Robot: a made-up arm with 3 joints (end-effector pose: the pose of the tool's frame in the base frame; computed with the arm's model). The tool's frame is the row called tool. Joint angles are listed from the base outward.
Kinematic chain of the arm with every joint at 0, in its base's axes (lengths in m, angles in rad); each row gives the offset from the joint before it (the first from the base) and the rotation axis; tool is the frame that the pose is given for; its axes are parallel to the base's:
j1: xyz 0 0 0.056 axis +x
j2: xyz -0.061 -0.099 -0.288 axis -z
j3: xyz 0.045 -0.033 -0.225 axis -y
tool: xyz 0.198 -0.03 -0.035
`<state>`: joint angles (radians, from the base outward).
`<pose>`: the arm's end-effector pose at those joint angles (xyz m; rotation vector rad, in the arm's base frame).
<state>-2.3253 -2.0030 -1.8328</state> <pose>0.0130 -0.4318 0.6116 1.3799 -1.5600 0.4606</pose>
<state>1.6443 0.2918 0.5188</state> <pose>0.1453 0.4607 -0.1374 1.5169 -0.1568 -0.6326</pose>
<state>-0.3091 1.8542 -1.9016</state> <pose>-0.1068 -0.2392 -0.5908 1.4612 1.0188 -1.3245</pose>
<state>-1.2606 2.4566 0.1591</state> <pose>-0.2914 -0.5544 0.0945 -0.7106 -1.5849 -2.0475</pose>
